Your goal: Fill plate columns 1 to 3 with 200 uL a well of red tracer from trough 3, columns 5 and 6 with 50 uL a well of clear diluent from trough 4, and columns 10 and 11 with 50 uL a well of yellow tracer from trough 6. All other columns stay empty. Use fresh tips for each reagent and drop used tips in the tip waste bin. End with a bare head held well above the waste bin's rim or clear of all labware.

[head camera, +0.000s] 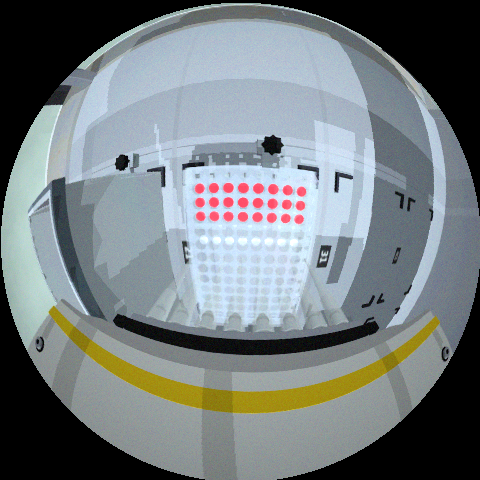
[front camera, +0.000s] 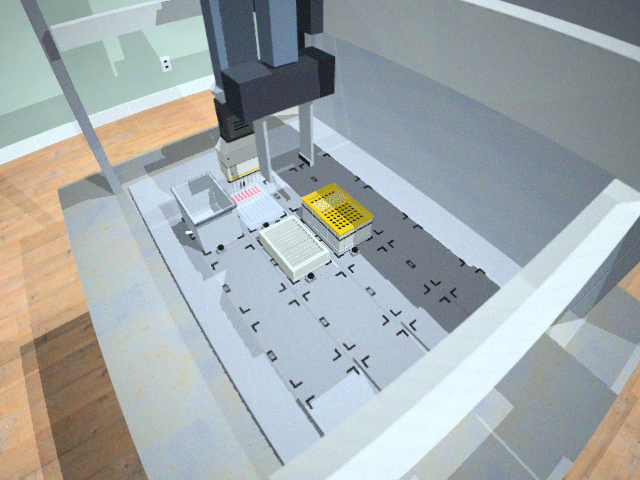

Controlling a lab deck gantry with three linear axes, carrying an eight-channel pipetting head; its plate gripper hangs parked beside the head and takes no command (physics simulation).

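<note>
The eight-channel head (front camera: 238, 157) (head camera: 280, 435) is low over the far-end columns of the clear plate (front camera: 261, 210) (head camera: 250, 177). Translucent tips (front camera: 245, 180) hang from it; whether they reach into wells is hidden. Red liquid (front camera: 245, 194) (head camera: 243, 202) fills three adjacent columns. Beyond one gap, a column of bright white spots (head camera: 242, 241) shows; liquid or glare, I cannot tell. The trough rack (front camera: 310, 264) and yellow tip rack (front camera: 338, 229) stand nearer the front camera; trough liquids are hidden. The waste bin (front camera: 217, 235) (head camera: 45, 240) is beside the plate. The parked gripper (front camera: 286, 170) is open and empty.
Black locating knobs (front camera: 220, 248) (head camera: 272, 145) stand at the labware positions. The tall yellow tip rack stands beside the trough rack and has some filled and some empty holes. Clear enclosure walls surround the deck, and a pale frame beam (front camera: 465, 341) crosses the front.
</note>
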